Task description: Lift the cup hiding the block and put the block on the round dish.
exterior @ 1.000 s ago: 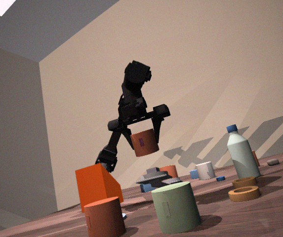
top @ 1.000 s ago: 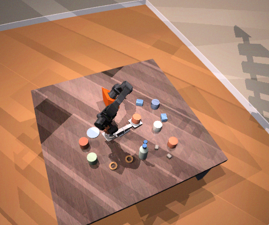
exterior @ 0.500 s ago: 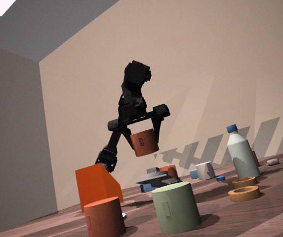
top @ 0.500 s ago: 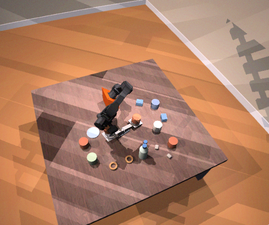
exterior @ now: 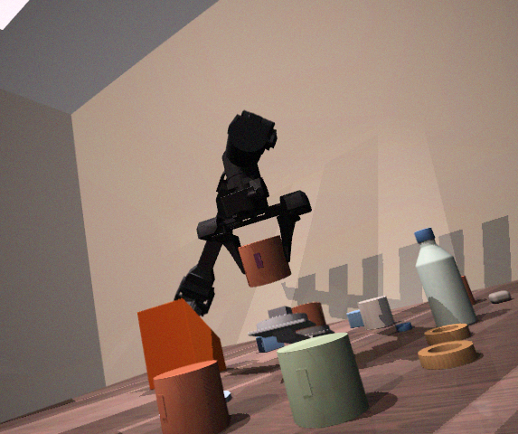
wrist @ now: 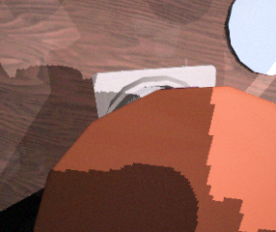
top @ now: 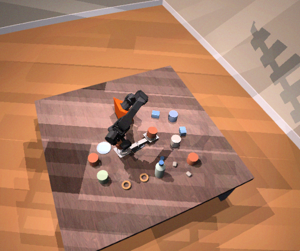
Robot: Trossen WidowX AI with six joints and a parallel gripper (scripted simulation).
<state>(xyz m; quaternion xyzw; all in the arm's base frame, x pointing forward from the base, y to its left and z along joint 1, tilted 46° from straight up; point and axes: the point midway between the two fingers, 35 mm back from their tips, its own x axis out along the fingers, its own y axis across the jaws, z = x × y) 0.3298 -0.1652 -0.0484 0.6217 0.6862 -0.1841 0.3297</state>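
The grey block lies 8 cm below my gripper tip and 1 cm to the left of it. The rest, counted from my gripper tip: white cylinder: 42 cm to the left, 13 cm below, 7 cm ahead; green cylinder: 19 cm to the right, 13 cm below, 11 cm ahead; pale blue round dish: 16 cm below, 11 cm behind, 9 cm to the right.
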